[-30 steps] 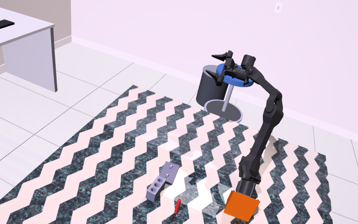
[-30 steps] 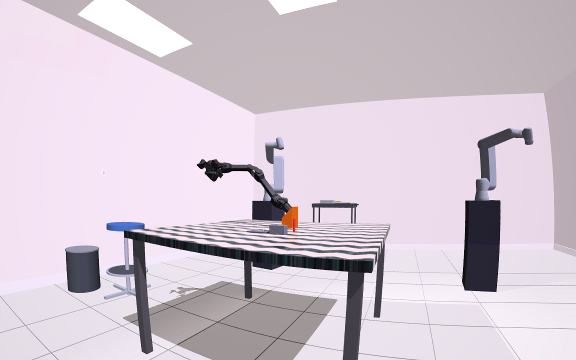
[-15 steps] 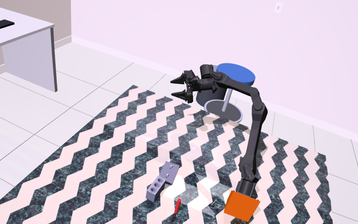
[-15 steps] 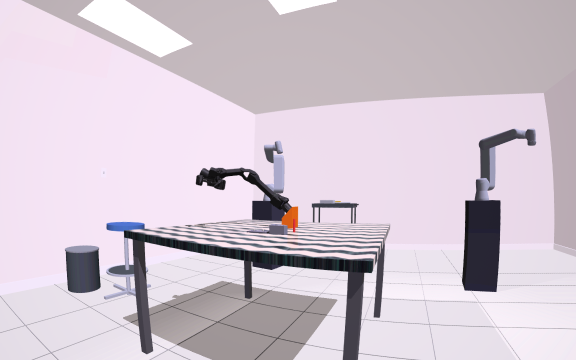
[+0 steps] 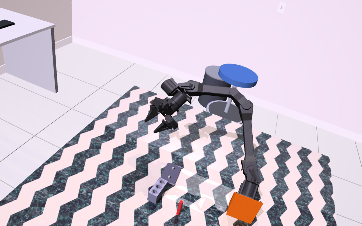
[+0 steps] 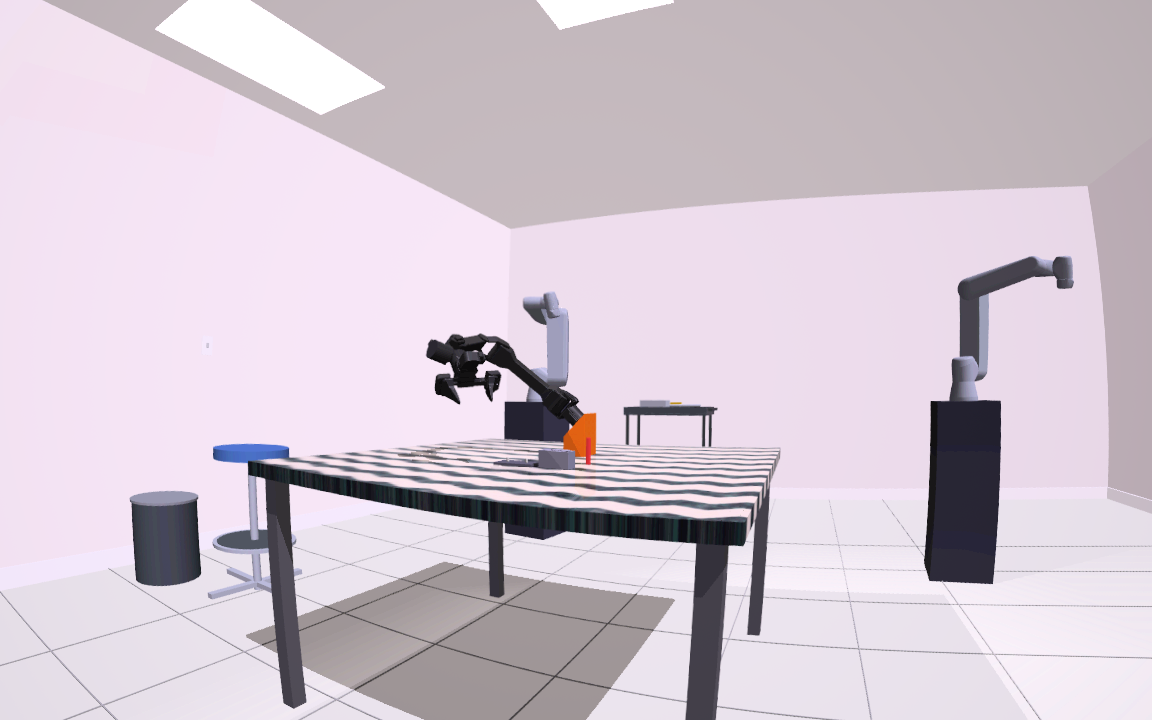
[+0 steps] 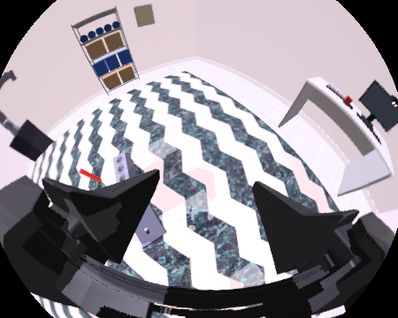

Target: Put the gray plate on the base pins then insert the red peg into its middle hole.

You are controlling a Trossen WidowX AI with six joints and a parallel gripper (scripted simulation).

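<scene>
Now: the gray plate 160 mm behind my gripper tip, 160 mm to the left of it and 150 mm below it. Round my gripper tip: red peg: 280 mm behind, 190 mm to the left, 140 mm below.
</scene>
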